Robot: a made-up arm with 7 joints. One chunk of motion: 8 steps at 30 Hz.
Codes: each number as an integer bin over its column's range. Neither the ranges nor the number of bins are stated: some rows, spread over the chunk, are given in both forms.
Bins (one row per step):
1: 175 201 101 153 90 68 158
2: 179 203 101 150 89 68 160
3: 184 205 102 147 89 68 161
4: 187 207 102 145 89 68 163
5: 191 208 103 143 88 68 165
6: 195 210 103 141 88 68 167
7: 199 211 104 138 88 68 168
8: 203 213 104 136 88 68 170
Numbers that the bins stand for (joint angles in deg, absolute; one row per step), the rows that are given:
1: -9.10 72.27 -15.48 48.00 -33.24 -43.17 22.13
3: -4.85 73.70 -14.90 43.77 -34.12 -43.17 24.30
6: 0.34 75.50 -14.31 39.53 -35.01 -43.17 28.66
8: 4.11 76.58 -13.73 36.00 -35.01 -43.17 30.83
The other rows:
2: -7.21 72.98 -15.48 45.88 -34.12 -43.17 23.58
4: -3.44 74.42 -14.90 42.35 -34.12 -43.17 25.75
5: -1.55 74.78 -14.31 40.94 -35.01 -43.17 27.21
7: 2.22 75.86 -13.73 37.41 -35.01 -43.17 29.38

